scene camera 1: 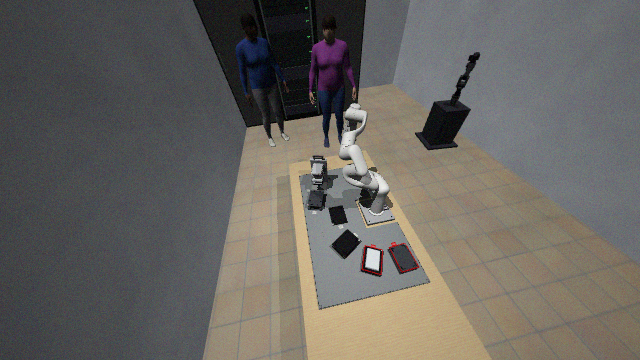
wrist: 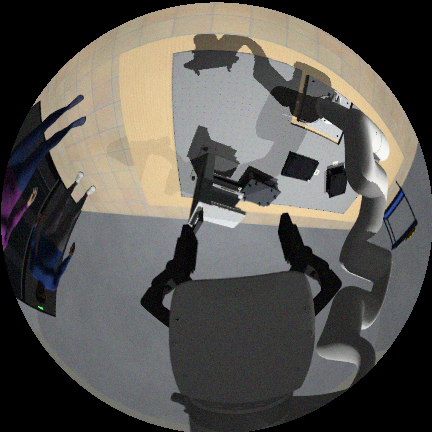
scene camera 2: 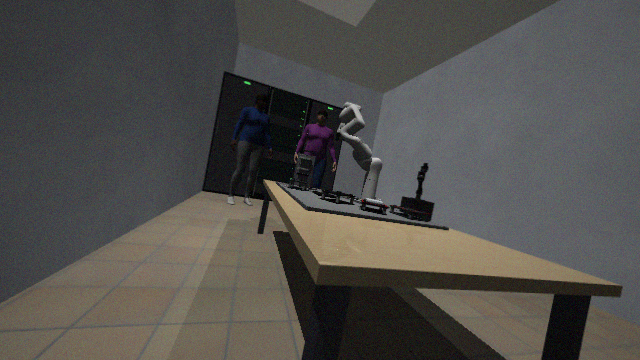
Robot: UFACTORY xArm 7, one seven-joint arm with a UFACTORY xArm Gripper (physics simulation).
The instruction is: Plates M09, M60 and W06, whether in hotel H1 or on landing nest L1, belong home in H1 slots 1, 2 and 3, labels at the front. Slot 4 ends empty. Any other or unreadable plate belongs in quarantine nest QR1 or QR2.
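Places are measured from the arm's base along level axes (x ahead, y left, z up), in millimetres.
Where they show: gripper, between the fingertips: [wrist: 236, 227] [scene camera 2: 339, 140]; arm's base, origin of its link: [scene camera 1: 375, 209] [wrist: 327, 109].
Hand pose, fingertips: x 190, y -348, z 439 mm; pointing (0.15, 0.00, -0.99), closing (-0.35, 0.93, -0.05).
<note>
Each offset is from my fingertips to the top centre of the thing. "*": to the spot under its first point.
Hotel H1 [scene camera 1: 318, 171] [scene camera 2: 304, 171] [wrist: 214, 189] stands at the far left of the grey mat, with a white surface at its top. Its slots and plate labels cannot be read. A dark grey nest {294 mm ahead, 209 mm left, 372 mm down} [scene camera 1: 316, 200] [wrist: 261, 188] stands beside it; whether it is L1 cannot be read. Two red-edged nests stand at the near end: one {50 mm back, 740 mm left, 393 mm down} [scene camera 1: 372, 260] holds a white-topped plate, the other {252 mm back, 744 mm left, 402 mm down} [scene camera 1: 403, 257] shows a dark surface. Their labels are unreadable. My gripper [wrist: 236, 227] is open and empty, raised high above the table and apart from the hotel.
Two black nests or plates {* 122 mm ahead, 370 mm left, 436 mm down} [scene camera 1: 338, 215] {* 103 mm ahead, 629 mm left, 398 mm down} [scene camera 1: 346, 244] lie mid-mat. My arm's base plate [scene camera 1: 377, 218] is at the mat's right edge. Two people [scene camera 1: 260, 62] [scene camera 1: 331, 67] stand behind the table. A black pedestal [scene camera 1: 444, 122] with another arm stands right. A blue-railed cart [wrist: 395, 202] shows in the wrist view.
</note>
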